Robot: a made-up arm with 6 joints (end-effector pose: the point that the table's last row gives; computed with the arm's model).
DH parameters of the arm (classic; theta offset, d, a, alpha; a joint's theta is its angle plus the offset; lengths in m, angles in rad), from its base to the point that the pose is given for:
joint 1: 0 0.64 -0.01 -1.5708
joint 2: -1.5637 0 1.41 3.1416
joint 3: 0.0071 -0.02 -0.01 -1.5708
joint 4: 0 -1.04 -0.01 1.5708
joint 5: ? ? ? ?
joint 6: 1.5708 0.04 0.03 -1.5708
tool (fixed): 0 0.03 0 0
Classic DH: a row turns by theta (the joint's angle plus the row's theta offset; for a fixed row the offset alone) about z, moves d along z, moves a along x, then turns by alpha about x.
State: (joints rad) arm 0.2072 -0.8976 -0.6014 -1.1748 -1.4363 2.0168
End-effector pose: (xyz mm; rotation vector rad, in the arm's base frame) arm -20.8 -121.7 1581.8 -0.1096 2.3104 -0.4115
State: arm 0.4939 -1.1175 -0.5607 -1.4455 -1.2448 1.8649
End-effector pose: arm -210.5 -157.8 1564.8 -0.1376 2.2807 0.1579
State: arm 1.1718 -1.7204 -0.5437 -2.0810 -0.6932 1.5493
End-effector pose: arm -449.6 -675.5 1265.4 -0.7803 2.3080 1.6793
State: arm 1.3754 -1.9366 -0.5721 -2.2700 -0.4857 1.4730
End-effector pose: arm -376.2 -867.6 1075.5 1.0442 -2.0468 -1.8796
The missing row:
joint 5: 0 0.24 0.01 -1.5708
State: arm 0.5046 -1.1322 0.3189 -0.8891 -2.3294 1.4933
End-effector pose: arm -757.3 -618.5 2268.3 -0.5288 1.7018 -0.7922
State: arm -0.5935 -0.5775 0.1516 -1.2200 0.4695 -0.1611
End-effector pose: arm 99.0 -81.1 2338.3 1.4785 1.1558 2.2378
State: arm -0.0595 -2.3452 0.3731 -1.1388 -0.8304 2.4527
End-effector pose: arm -1857.7 -14.1 313.3 0.7620 -0.6130 0.2789
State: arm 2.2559 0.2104 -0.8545 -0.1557 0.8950 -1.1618
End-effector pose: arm -319.9 666.8 1114.4 0.4200 -1.8897 0.5441
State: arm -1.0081 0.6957 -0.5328 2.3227 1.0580 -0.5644
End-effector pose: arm 850.8 -1118.0 810.8 -0.6986 -2.5276 0.8979
